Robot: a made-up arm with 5 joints.
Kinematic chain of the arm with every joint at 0, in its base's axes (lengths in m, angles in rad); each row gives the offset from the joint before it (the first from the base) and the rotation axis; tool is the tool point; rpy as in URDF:
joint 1: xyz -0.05 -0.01 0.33 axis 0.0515 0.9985 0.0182
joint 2: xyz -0.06 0.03 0 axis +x
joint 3: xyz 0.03 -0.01 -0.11 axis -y
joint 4: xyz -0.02 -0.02 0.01 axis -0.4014 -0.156 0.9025
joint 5: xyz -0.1 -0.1 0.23 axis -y
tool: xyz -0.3 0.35 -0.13 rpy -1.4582 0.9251 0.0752
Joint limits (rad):
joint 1: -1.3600..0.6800
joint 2: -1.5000..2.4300
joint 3: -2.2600..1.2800
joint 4: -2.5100..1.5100
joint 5: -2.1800..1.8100
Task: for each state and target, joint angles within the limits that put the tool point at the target. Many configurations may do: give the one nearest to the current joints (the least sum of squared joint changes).
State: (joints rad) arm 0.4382 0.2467 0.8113 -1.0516 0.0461
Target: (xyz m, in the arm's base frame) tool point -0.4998 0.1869 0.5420
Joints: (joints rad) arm -0.0915 0.4729 1.0605 -1.3469 -0.4543
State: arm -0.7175 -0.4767 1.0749 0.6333 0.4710
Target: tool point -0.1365 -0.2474 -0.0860
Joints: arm -0.3808 -0.6314 0.7445 0.6614 0.5875
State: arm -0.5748 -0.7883 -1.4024 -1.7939 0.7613
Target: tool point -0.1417 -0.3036 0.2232
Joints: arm -0.5216 -0.8289 -1.8656 -2.3657 1.5706
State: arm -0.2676 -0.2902 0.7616 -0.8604 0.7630
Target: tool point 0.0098 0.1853 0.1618
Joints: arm -0.1936 -0.6180 0.7571 -0.8633 1.1526
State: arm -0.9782 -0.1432 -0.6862 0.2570 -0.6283
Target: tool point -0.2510 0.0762 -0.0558
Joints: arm -1.3600 -0.1001 -0.5875 0.4779 0.2348
